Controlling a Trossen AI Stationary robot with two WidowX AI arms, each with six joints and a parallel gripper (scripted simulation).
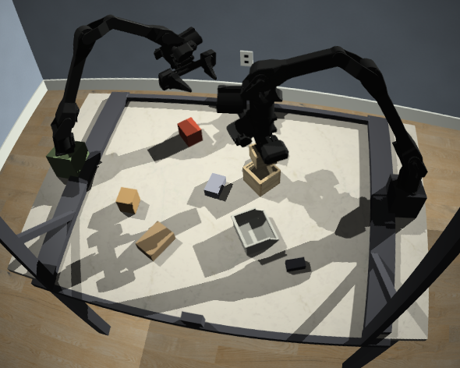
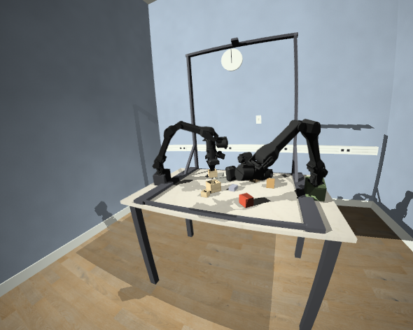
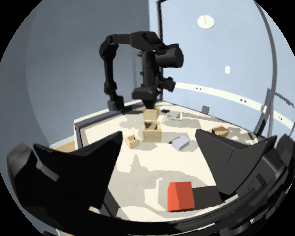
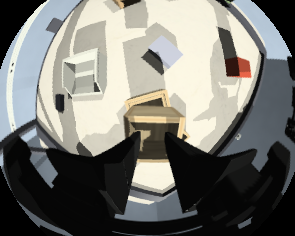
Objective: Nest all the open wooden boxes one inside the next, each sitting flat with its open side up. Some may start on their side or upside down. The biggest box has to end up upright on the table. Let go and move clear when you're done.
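The large wooden box is 14 cm below my right hand. The rest, counted from my right hand: grey-blue cube (4 cm behind, 12 cm to the left, 15 cm below); then small wooden box (9 cm ahead, 2 cm to the right, 15 cm below); then grey open tray (17 cm behind, 1 cm to the right, 13 cm below).
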